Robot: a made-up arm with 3 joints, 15 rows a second.
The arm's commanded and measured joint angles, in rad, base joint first. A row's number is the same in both.
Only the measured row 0 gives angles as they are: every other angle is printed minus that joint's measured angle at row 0.
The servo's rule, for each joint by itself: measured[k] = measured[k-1] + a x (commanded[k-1-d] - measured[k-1]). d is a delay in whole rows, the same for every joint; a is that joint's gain. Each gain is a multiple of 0.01, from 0.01 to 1. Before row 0 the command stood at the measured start. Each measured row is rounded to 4 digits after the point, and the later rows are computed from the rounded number. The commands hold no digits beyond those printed.
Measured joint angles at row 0:
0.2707, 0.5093, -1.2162
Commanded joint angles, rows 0 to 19:
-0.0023, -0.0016, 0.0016
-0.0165, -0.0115, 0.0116
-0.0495, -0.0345, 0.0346
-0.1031, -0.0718, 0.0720
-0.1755, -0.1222, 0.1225
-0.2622, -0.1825, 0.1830
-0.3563, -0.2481, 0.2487
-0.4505, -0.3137, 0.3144
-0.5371, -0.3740, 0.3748
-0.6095, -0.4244, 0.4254
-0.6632, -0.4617, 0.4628
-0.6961, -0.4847, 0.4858
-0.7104, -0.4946, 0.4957
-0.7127, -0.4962, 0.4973
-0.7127, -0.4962, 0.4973
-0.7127, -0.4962, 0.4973
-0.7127, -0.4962, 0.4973
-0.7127, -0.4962, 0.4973
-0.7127, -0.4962, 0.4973
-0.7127, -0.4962, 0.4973
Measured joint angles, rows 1 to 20:
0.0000, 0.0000, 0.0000
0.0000, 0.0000, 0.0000
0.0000, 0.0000, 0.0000
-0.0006, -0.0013, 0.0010
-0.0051, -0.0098, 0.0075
-0.0175, -0.0303, 0.0240
-0.0415, -0.0647, 0.0533
-0.0790, -0.1124, 0.0955
-0.1303, -0.1706, 0.1489
-0.1936, -0.2349, 0.2098
-0.2655, -0.3003, 0.2736
-0.3415, -0.3615, 0.3353
-0.4165, -0.4137, 0.3903
-0.4856, -0.4535, 0.4345
-0.5445, -0.4794, 0.4658
-0.5910, -0.4920, 0.4840
-0.6251, -0.4955, 0.4921
-0.6496, -0.4961, 0.4953
-0.6673, -0.4962, 0.4965
-0.6800, -0.4962, 0.4970
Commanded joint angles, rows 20 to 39:
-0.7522, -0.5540, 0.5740
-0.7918, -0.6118, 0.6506
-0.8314, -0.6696, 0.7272
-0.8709, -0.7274, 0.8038
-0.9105, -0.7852, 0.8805
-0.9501, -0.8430, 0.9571
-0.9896, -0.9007, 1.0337
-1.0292, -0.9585, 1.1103
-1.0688, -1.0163, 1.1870
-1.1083, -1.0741, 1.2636
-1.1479, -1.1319, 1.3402
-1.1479, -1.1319, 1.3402
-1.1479, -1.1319, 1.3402
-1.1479, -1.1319, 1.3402
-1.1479, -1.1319, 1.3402
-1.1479, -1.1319, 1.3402
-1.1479, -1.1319, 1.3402
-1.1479, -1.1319, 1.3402
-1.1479, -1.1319, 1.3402
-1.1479, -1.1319, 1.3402
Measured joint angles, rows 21 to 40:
-0.6892, -0.4962, 0.4972
-0.6958, -0.4962, 0.4973
-0.7005, -0.4962, 0.4973
-0.7150, -0.5442, 0.5441
-0.7365, -0.6003, 0.6091
-0.7631, -0.6578, 0.6811
-0.7933, -0.7156, 0.7559
-0.8261, -0.7734, 0.8319
-0.8608, -0.8312, 0.9083
-0.8969, -0.8889, 0.9848
-0.9339, -0.9467, 1.0614
-0.9717, -1.0045, 1.1380
-1.0099, -1.0623, 1.2146
-1.0485, -1.1201, 1.2912
-1.0763, -1.1299, 1.3211
-1.0963, -1.1316, 1.3328
-1.1107, -1.1318, 1.3373
-1.1211, -1.1319, 1.3391
-1.1286, -1.1319, 1.3398
-1.1340, -1.1319, 1.3400

